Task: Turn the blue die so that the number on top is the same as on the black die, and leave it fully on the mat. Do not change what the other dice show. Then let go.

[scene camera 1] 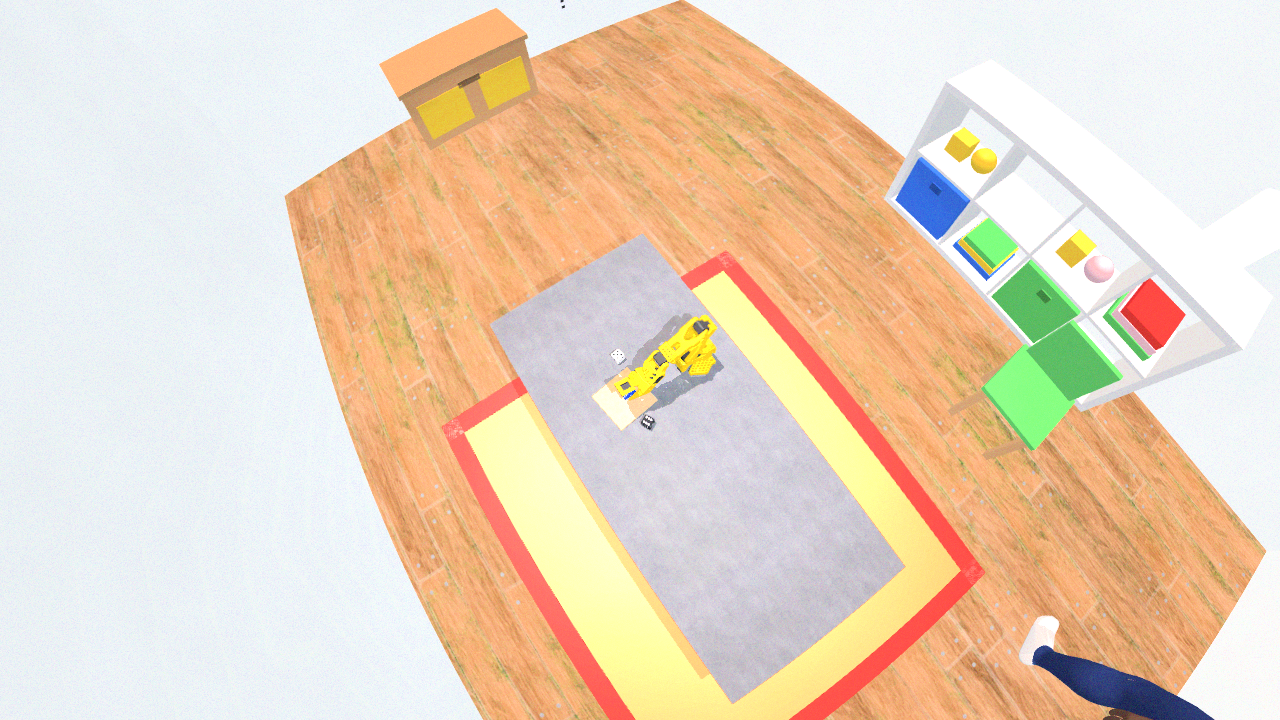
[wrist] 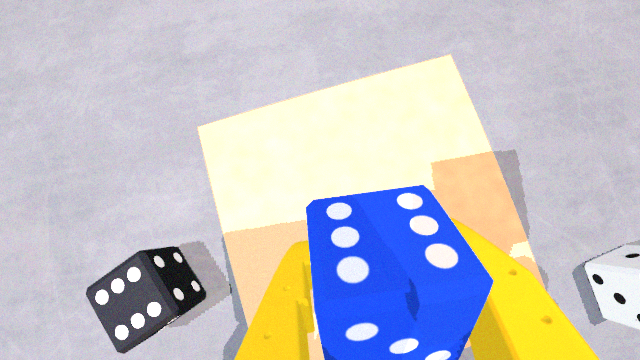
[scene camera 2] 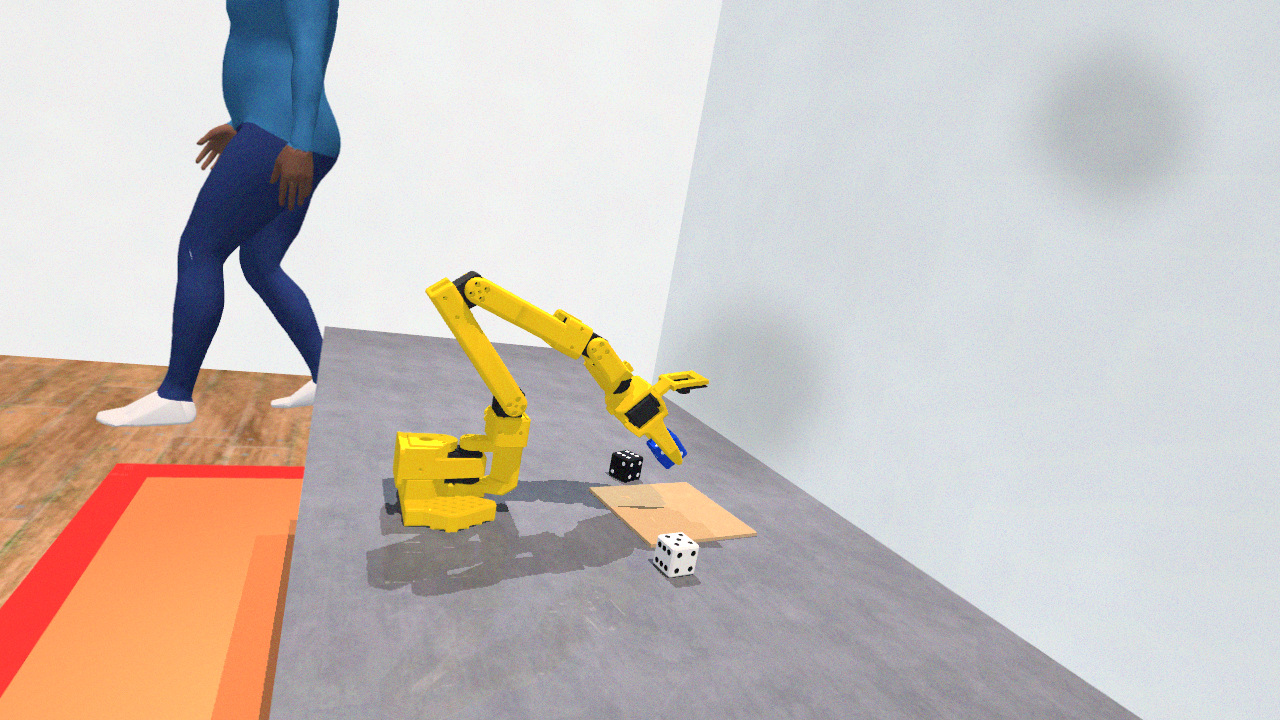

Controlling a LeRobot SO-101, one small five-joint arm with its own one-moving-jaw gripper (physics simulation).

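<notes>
The blue die is held in the air above the mat, tilted. In the wrist view its six face is toward the camera, and a second face with three pips in sight is cut by the lower edge. My gripper is shut on it, one jaw pressing on each side, and leans forward and down. The tan square mat lies beneath. The black die stands beside the mat with six on top.
The white die stands on the grey table, on the mat's other side, with five on top. A shelf unit, a green chair, a cabinet and a person stand away from the table.
</notes>
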